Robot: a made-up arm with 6 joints. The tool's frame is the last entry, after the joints.
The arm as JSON. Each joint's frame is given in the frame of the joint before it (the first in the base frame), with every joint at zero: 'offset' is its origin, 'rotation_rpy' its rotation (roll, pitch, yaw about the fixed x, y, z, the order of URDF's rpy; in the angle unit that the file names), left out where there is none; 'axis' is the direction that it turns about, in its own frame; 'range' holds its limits. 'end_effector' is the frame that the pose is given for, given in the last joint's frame.
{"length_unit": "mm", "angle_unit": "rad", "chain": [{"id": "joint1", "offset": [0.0, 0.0, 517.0], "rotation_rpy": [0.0, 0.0, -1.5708], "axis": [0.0, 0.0, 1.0], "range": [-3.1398, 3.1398]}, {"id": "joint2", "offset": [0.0, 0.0, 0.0], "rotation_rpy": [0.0, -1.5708, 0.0], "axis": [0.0, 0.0, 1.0], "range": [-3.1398, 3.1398]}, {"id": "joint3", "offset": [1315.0, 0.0, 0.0], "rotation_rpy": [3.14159, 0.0, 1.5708], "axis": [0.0, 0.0, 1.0], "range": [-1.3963, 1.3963]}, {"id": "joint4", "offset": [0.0, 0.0, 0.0], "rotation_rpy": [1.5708, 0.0, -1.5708], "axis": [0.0, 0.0, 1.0], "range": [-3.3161, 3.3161]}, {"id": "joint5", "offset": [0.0, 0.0, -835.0], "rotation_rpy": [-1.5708, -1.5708, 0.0], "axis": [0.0, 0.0, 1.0], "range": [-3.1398, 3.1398]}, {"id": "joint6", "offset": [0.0, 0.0, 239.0], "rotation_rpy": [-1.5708, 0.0, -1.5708], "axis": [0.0, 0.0, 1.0], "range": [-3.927, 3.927]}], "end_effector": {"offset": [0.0, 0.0, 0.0], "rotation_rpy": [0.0, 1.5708, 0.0]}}
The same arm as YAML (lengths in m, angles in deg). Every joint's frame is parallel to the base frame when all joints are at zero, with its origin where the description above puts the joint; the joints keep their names.
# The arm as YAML. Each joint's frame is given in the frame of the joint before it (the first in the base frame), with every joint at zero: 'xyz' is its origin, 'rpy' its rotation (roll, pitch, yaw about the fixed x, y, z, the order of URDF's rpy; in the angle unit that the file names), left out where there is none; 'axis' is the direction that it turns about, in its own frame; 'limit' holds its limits. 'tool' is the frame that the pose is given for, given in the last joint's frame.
units:
  length: m
  angle: deg
joints:
  - name: joint1
    type: revolute
    origin:
      xyz: [0.0, 0.0, 0.517]
    axis: [0.0, 0.0, 1.0]
    limit:
      lower: -179.9
      upper: 179.9
  - name: joint2
    type: revolute
    origin:
      xyz: [0.0, 0.0, 0.0]
    axis: [0.0, 1.0, 0.0]
    limit:
      lower: -179.9
      upper: 179.9
  - name: joint3
    type: revolute
    origin:
      xyz: [0.0, 0.0, 1.315]
    axis: [0.0, -1.0, 0.0]
    limit:
      lower: -80.0
      upper: 80.0
  - name: joint4
    type: revolute
    origin:
      xyz: [0.0, 0.0, 0.0]
    axis: [-1.0, 0.0, 0.0]
    limit:
      lower: -190.0
      upper: 190.0
  - name: joint5
    type: revolute
    origin:
      xyz: [0.835, 0.0, 0.0]
    axis: [0.0, -1.0, 0.0]
    limit:
      lower: -179.9
      upper: 179.9
  - name: joint6
    type: revolute
    origin:
      xyz: [0.0, -0.239, 0.0]
    axis: [-1.0, 0.0, 0.0]
    limit:
      lower: -225.0
      upper: 225.0
tool:
  origin:
    xyz: [0.0, 0.0, 0.0]
    rpy: [0.0, 0.0, 0.0]

